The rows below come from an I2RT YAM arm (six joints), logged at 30 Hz.
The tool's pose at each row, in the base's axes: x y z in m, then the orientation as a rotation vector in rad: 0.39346 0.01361 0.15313 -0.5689 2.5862 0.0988; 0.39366 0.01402 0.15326 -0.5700 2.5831 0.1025; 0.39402 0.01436 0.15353 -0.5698 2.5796 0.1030; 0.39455 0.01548 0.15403 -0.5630 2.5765 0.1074; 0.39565 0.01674 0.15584 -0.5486 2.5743 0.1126; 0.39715 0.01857 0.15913 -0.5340 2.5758 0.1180; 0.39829 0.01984 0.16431 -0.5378 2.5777 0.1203; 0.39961 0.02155 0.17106 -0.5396 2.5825 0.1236; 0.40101 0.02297 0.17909 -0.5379 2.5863 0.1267; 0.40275 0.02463 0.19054 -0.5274 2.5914 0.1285; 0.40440 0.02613 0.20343 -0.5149 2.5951 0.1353; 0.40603 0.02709 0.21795 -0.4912 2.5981 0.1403; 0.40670 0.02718 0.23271 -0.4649 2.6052 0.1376; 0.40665 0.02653 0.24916 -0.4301 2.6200 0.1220; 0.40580 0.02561 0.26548 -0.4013 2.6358 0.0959; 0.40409 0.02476 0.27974 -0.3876 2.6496 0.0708
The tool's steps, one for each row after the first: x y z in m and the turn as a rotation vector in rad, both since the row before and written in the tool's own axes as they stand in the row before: -0.00038 0.00029 0.00004 -0.0024 -0.0032 -0.0007; -0.00054 0.00015 -0.00002 0.0002 -0.0035 -0.0004; -0.00108 0.00078 0.00000 -0.0011 -0.0049 0.0049; -0.00222 0.00065 -0.00086 -0.0002 -0.0056 0.0105; -0.00347 0.00100 -0.00185 -0.0008 -0.0020 0.0113; -0.00391 0.00063 -0.00375 -0.0027 0.0023 -0.0018; -0.00497 0.00094 -0.00496 -0.0033 0.0046 0.0002; -0.00553 0.00065 -0.00612 -0.0023 0.0030 0.0024; -0.00752 0.00073 -0.00893 0.0003 0.0027 0.0085; -0.00806 0.00067 -0.01028 -0.0026 0.0005 0.0105; -0.00864 0.00030 -0.01182 0.0011 -0.0021 0.0177; -0.00771 -0.00002 -0.01260 0.0065 0.0023 0.0189; -0.00768 -0.00037 -0.01456 0.0165 0.0097 0.0236; -0.00674 -0.00043 -0.01491 0.0224 0.0130 0.0177; -0.00490 -0.00032 -0.01352 0.0189 0.0136 0.0071
